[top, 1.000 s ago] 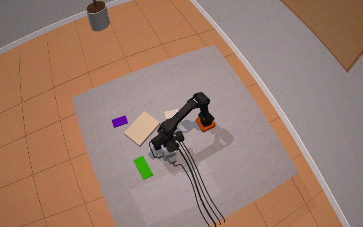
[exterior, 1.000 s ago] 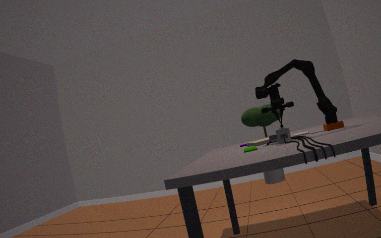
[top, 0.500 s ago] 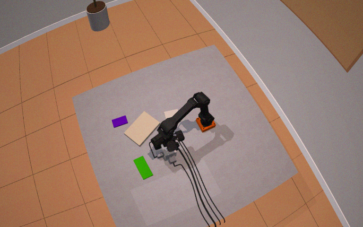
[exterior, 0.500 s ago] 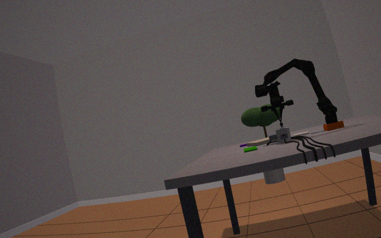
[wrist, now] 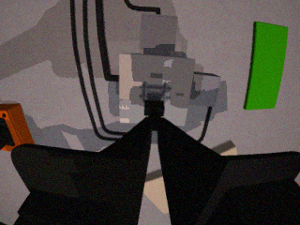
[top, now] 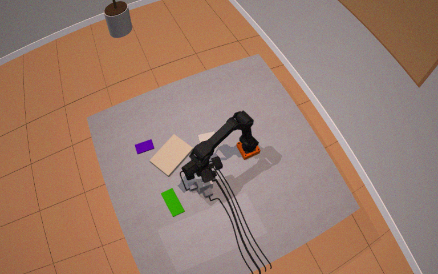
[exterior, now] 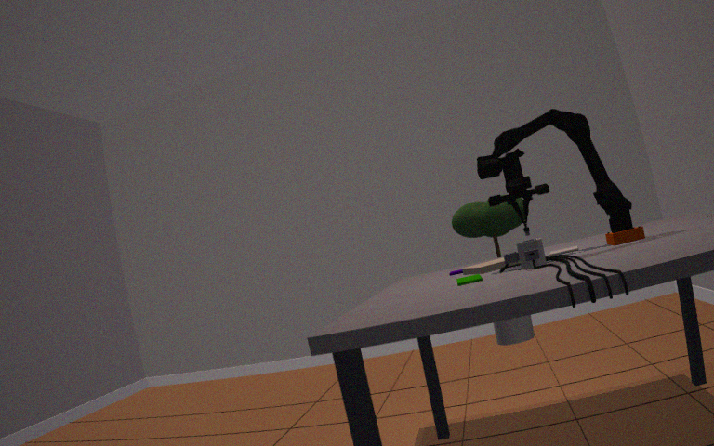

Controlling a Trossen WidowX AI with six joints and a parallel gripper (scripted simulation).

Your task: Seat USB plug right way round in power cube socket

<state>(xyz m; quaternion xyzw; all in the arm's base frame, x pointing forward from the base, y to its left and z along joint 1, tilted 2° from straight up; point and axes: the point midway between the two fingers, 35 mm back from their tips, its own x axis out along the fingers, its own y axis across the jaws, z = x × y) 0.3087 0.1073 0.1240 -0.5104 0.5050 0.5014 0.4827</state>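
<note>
My gripper tip is 2 cm above the dark USB plug. Round my gripper tip: green flat block 20 cm ahead, 5 cm to the left, 13 cm below; beige board 12 cm ahead, 22 cm to the right, 12 cm below; purple block 25 cm ahead, 33 cm to the right, 13 cm below.
</note>
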